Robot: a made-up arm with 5 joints.
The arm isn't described. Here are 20 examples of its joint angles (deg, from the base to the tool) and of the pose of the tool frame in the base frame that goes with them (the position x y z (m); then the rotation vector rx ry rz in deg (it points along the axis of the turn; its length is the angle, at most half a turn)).
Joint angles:
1: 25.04 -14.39 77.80 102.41 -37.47
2: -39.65 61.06 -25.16 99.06 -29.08
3: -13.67 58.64 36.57 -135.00 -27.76
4: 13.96 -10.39 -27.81 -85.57 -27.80
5: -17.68 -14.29 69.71 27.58 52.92
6: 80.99 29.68 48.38 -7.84 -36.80
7: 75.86 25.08 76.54 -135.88 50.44
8: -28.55 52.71 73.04 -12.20 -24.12
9: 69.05 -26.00 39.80 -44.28 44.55
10: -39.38 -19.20 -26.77 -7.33 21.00
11: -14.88 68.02 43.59 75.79 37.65
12: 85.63 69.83 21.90 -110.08 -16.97
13: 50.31 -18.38 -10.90 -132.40 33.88
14: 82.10 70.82 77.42 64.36 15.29
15: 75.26 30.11 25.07 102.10 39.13
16: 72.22 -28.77 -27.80 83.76 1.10
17: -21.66 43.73 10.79 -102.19 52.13
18: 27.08 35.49 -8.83 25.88 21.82
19: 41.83 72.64 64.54 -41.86 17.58
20: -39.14 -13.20 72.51 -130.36 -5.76
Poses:
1: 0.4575 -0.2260 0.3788 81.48 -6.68 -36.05
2: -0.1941 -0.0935 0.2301 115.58 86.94 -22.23
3: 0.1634 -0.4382 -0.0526 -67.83 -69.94 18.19
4: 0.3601 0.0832 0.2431 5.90 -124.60 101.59
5: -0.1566 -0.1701 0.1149 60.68 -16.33 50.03
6: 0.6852 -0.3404 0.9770 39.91 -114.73 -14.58
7: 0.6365 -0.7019 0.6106 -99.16 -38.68 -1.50
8: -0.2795 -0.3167 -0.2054 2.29 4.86 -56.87
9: 0.6868 -0.3927 0.7508 -89.82 -67.50 81.98
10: -0.4416 -0.2386 0.0195 78.74 18.85 114.71
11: -0.0026 -0.3599 0.2382 137.23 -37.14 -51.35
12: 0.6266 -0.3491 1.0771 -38.31 -156.80 -34.32
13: 0.6947 -0.0675 0.7930 111.13 66.98 -61.52
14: 0.4210 -0.3177 0.8855 153.10 -64.66 8.60
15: 0.2161 -0.3876 0.8774 125.25 -22.74 94.79
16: 0.3228 -0.1220 0.6004 1.58 3.96 61.51
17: -0.0592 -0.2922 -0.3334 -20.34 -31.96 91.57
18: 0.2002 -0.1064 0.2719 77.11 -36.79 86.23
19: 0.5676 -0.0887 0.1963 31.89 -65.59 -4.16
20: 0.0521 -0.5183 0.0252 -86.75 -47.32 87.49
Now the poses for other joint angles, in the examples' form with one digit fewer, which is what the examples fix.
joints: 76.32 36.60 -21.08 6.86 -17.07
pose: 0.489 0.007 0.796 29.3 -94.0 86.7
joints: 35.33 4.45 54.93 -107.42 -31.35
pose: 0.575 -0.443 0.613 -88.8 -123.9 7.0
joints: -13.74 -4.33 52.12 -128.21 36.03
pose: 0.279 -0.593 -0.021 -93.8 -25.5 91.2
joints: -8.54 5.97 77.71 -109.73 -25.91
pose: 0.256 -0.572 0.119 -87.3 -65.2 28.9
